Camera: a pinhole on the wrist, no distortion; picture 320 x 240 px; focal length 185.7 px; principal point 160.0 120.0 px. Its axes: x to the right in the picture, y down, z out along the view. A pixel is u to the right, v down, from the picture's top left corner.
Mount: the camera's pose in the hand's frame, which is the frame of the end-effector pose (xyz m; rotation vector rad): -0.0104 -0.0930 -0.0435 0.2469 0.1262 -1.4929
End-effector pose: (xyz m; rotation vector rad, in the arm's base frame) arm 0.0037 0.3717 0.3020 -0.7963 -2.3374 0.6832
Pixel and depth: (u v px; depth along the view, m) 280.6 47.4 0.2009
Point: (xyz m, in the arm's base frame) -0.1117 0.0904 0.3576
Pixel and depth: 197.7 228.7 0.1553
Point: -0.1718 0.2824 0.3471
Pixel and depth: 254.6 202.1 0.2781
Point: -0.3057 0.1843 0.3735
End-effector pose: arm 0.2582 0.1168 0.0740 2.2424 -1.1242 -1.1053
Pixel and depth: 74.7 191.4 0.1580
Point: 0.1937 0.1238 -0.0583
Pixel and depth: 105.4 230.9 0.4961
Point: -0.0226 -0.0436 -0.3751
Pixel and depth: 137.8 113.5 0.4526
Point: -0.0133 0.2552 -0.2396
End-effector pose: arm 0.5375 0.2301 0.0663 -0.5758 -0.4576 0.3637
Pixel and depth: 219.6 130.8 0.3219
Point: 0.4619 0.1240 0.4067
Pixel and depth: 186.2 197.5 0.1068
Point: 0.5564 0.1668 0.1970
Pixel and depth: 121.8 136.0 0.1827
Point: 0.4761 0.2103 0.2289
